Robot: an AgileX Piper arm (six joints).
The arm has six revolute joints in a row. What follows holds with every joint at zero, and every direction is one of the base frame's.
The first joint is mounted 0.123 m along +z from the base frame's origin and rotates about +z.
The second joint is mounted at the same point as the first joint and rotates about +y.
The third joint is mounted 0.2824 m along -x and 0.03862 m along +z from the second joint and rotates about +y.
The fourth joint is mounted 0.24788 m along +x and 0.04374 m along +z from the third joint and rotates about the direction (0.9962, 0, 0.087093).
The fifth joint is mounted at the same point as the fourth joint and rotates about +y.
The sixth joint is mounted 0.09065 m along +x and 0.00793 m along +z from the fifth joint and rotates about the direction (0.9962, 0, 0.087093).
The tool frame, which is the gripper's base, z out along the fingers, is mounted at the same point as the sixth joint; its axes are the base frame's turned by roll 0, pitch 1.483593 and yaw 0 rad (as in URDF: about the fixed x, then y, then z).
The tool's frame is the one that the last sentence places.
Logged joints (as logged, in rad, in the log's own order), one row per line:
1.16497, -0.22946, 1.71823, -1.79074, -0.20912, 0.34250
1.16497, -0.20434, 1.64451, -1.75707, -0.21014, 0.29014
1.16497, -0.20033, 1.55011, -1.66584, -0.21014, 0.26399
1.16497, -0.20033, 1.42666, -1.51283, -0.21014, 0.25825
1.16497, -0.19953, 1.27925, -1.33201, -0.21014, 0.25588
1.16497, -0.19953, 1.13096, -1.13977, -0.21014, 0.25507
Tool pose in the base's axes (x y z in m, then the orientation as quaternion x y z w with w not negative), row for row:
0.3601, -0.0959, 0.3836, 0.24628, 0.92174, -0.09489, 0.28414
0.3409, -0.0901, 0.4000, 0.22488, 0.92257, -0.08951, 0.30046
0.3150, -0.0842, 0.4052, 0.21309, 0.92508, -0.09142, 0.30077
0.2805, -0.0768, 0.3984, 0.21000, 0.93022, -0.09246, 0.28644
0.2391, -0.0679, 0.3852, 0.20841, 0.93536, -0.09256, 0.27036
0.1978, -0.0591, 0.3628, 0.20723, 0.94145, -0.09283, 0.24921
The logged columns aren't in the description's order. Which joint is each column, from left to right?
Columns, left to right: joint 5, joint 4, joint 2, joint 3, joint 1, joint 6.
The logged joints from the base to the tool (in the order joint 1, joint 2, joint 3, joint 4, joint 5, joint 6), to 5 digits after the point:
-0.20912, 1.71823, -1.79074, -0.22946, 1.16497, 0.34250
-0.21014, 1.64451, -1.75707, -0.20434, 1.16497, 0.29014
-0.21014, 1.55011, -1.66584, -0.20033, 1.16497, 0.26399
-0.21014, 1.42666, -1.51283, -0.20033, 1.16497, 0.25825
-0.21014, 1.27925, -1.33201, -0.19953, 1.16497, 0.25588
-0.21014, 1.13096, -1.13977, -0.19953, 1.16497, 0.25507

